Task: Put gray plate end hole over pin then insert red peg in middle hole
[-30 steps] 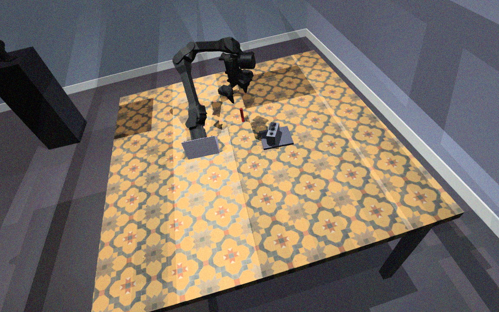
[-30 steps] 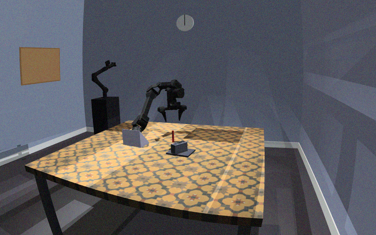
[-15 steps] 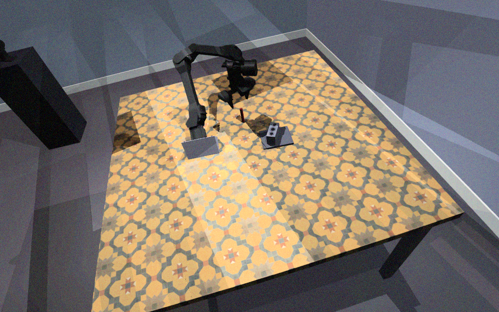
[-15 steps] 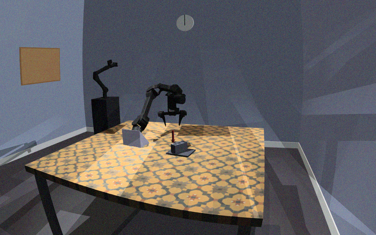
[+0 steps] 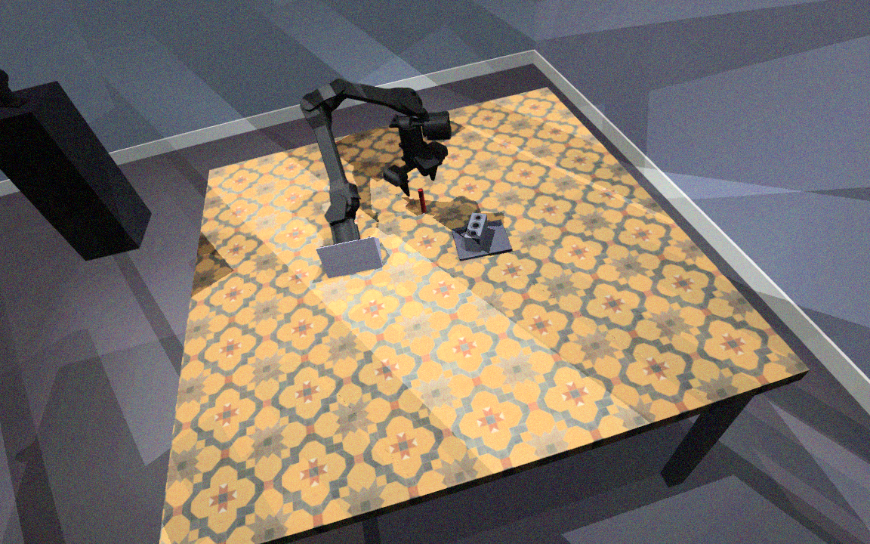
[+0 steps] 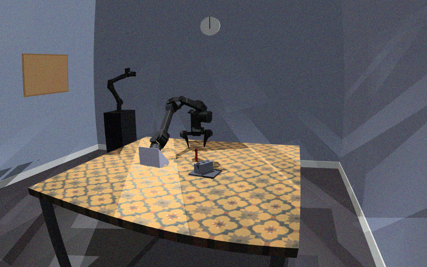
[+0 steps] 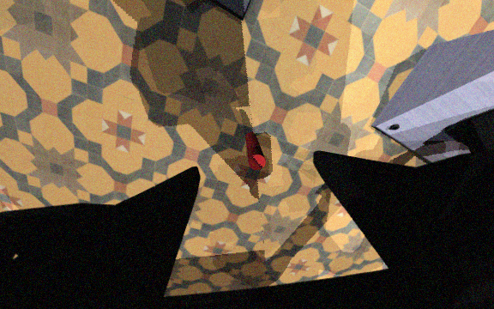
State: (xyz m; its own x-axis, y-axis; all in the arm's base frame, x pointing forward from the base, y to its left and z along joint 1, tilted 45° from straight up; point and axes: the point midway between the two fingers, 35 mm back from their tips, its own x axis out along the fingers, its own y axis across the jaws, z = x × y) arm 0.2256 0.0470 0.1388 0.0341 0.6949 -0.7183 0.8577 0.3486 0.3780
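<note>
My gripper tip is 50 mm above the red peg. From my gripper tip the other things lie so: gray plate 170 mm to the right, 110 mm ahead, 40 mm below; flat square base 160 mm to the right, 120 mm ahead, 80 mm below.
</note>
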